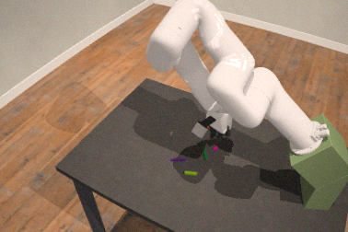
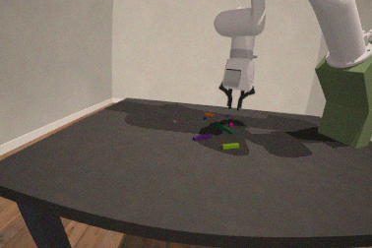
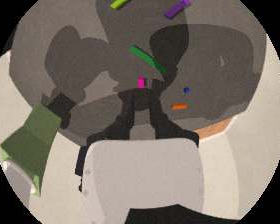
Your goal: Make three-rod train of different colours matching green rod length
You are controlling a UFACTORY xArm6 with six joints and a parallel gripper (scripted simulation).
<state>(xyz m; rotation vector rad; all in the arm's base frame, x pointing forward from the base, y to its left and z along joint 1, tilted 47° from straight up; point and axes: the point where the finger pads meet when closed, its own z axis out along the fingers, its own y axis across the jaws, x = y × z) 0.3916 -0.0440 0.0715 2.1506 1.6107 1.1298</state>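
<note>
My gripper is now 1 cm to the left of the magenta rod and 8 cm above it. Round my hand: purple rod: 9 cm ahead, 14 cm to the left, 8 cm below; green rod: 2 cm ahead, 4 cm to the left, 8 cm below; orange rod: 9 cm ahead, 10 cm to the right, 8 cm below.
</note>
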